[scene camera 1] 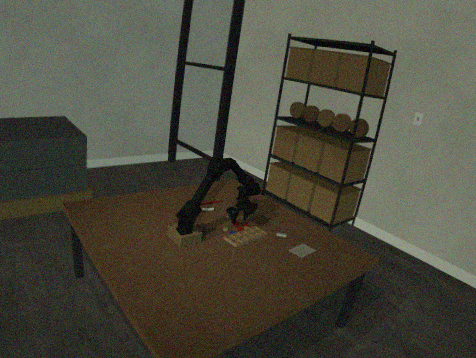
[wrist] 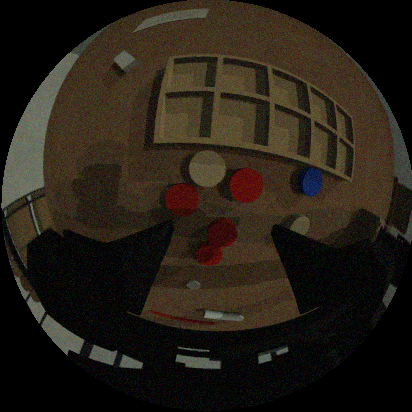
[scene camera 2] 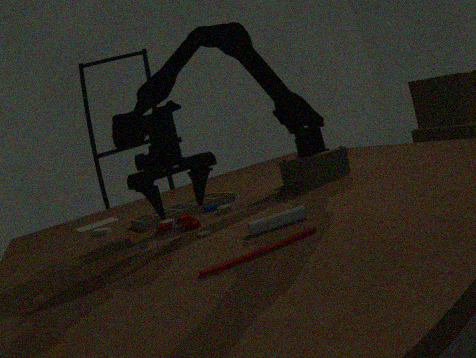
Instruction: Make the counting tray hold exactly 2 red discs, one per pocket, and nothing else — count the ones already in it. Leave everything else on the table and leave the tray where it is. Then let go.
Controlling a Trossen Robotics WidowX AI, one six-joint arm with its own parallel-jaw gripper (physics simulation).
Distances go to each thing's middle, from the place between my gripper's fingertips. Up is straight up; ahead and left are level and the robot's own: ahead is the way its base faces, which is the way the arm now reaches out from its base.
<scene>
The wooden counting tray (wrist: 215,100) lies 3 cm behind my hand, 13 cm to the right of it and 2 cm below it.
</scene>
